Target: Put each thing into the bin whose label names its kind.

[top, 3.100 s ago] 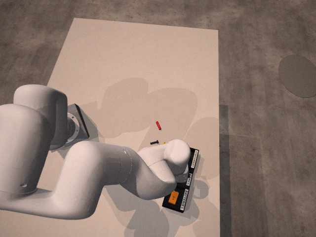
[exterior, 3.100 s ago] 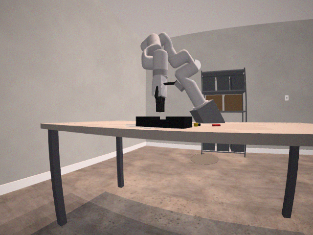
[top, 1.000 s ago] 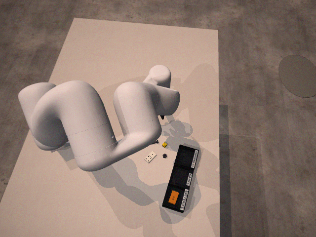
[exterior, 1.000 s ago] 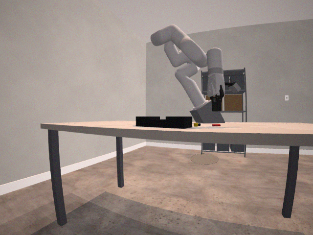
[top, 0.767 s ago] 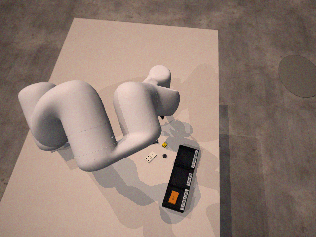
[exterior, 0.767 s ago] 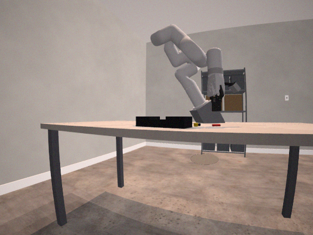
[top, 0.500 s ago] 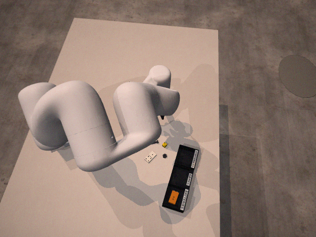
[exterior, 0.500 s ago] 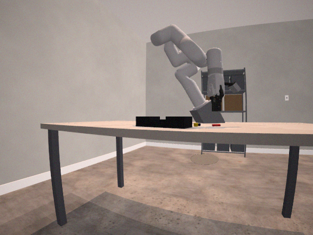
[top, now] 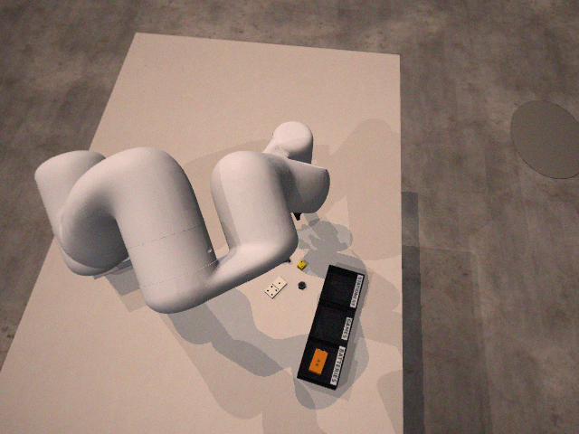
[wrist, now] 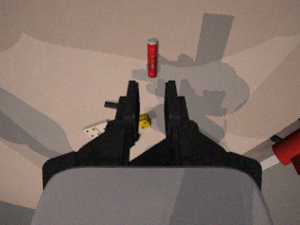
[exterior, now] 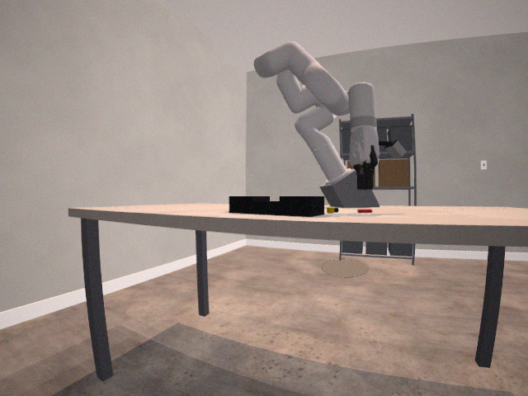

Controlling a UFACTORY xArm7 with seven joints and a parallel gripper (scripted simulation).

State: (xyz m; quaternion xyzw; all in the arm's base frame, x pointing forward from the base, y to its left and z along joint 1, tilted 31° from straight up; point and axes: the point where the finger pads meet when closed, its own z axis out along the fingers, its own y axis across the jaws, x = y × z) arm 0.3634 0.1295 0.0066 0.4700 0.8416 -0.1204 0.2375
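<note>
Right now the red stick is 80 mm below my hand. Round my hand: black screw (80 mm to the right, 80 mm below); then yellow die (40 mm ahead, 90 mm to the right, 80 mm below); then black nut (40 mm ahead, 140 mm to the right, 80 mm below).
</note>
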